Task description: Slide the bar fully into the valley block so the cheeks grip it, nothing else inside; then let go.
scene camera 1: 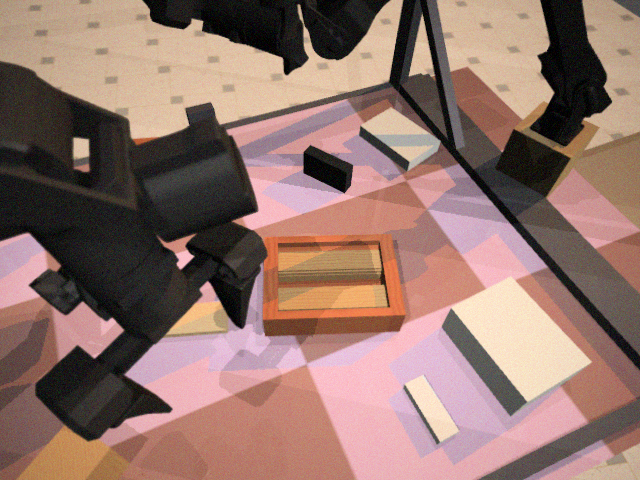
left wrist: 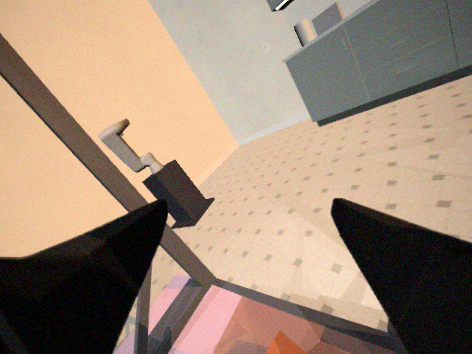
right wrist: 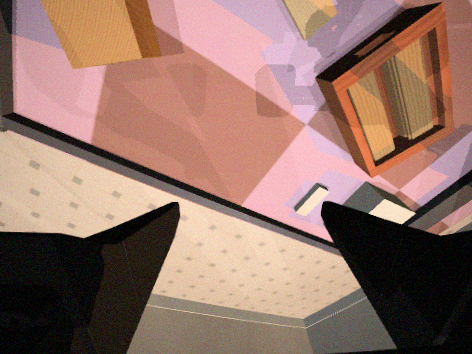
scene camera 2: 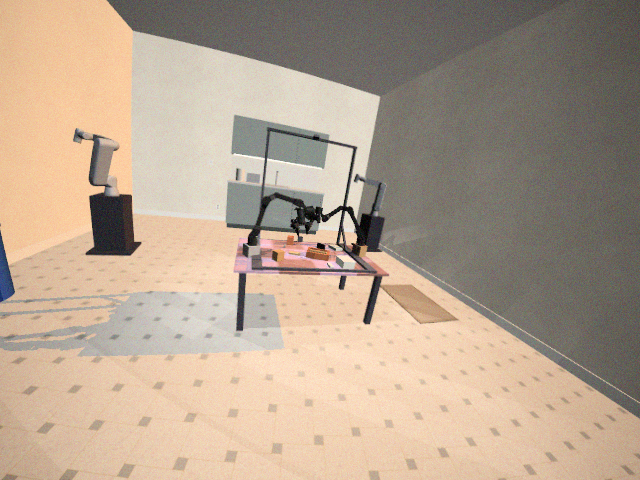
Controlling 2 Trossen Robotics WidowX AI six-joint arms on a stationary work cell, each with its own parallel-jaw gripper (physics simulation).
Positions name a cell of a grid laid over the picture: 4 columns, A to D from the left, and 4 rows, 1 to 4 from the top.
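Note:
There is a black block (scene camera 1: C2) that I can see. In the left wrist view the block is out of frame, and in the right wrist view the block is out of frame as well. My left gripper (left wrist: C3) is open and holds nothing. My right gripper (scene camera 1: B4), which I also see in the right wrist view (right wrist: C3), is open too, with nothing held in it.

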